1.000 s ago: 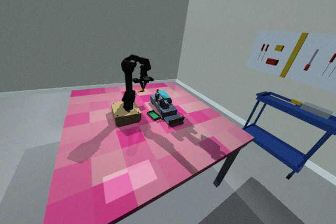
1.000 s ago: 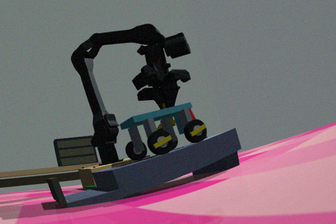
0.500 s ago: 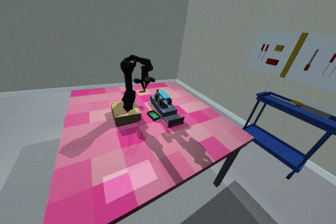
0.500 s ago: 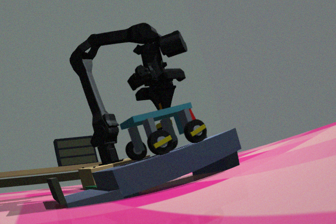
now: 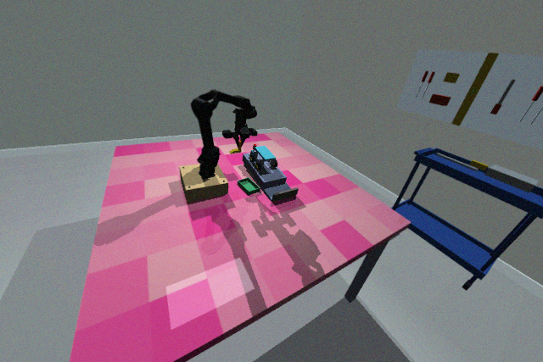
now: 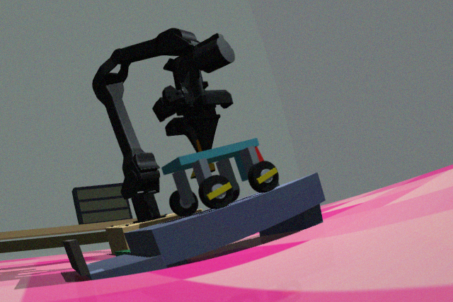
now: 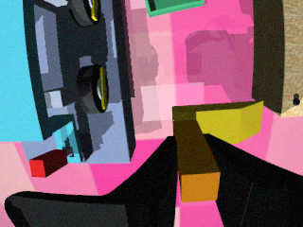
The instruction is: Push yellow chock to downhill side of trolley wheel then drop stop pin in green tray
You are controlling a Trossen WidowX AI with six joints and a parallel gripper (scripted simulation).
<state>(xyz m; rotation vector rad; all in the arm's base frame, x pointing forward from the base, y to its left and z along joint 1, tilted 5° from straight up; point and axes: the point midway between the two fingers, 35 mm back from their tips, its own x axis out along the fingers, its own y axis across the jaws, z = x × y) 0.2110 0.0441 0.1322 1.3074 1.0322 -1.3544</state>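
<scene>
My gripper tip is 12 cm short of the red-headed stop pin, 5 cm above it and 1 cm to the right of it. Round my gripper tip: yellow chock: 2 cm behind, 1 cm below; trolley: 12 cm ahead, 8 cm to the right, 6 cm below; ramp: 13 cm below, 12 cm ahead, 9 cm to the right.
</scene>
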